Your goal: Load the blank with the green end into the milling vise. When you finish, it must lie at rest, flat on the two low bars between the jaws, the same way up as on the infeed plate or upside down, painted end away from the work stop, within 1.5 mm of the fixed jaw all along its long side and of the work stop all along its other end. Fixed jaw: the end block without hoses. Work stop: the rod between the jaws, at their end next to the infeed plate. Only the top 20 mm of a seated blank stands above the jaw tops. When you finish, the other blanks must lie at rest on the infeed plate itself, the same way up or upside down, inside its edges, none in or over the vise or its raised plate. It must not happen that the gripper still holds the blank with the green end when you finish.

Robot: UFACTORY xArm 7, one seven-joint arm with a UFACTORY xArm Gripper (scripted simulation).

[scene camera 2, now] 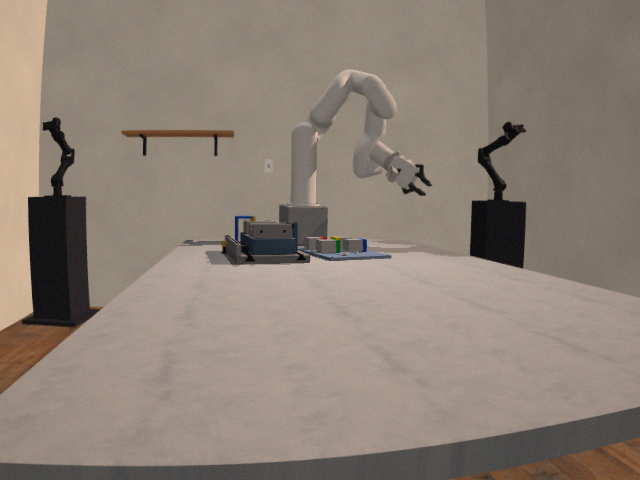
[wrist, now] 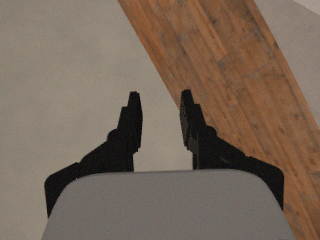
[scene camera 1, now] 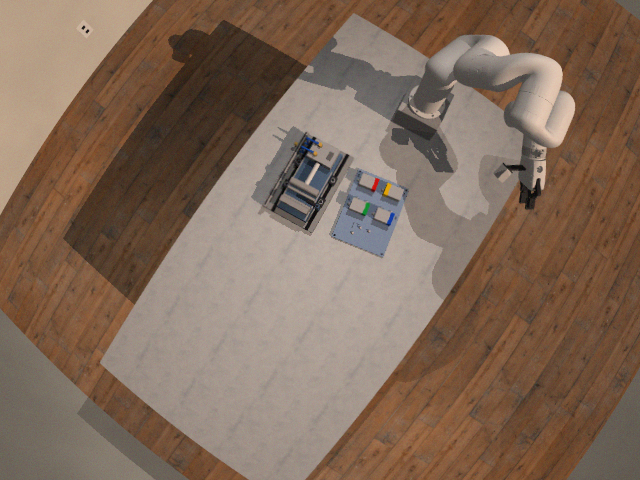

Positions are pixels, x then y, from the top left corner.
My gripper shows in scene camera 2, in the wrist view (160, 103) and in scene camera 1. The same spot on my gripper: (scene camera 1: 526, 194) is (scene camera 2: 419, 189).
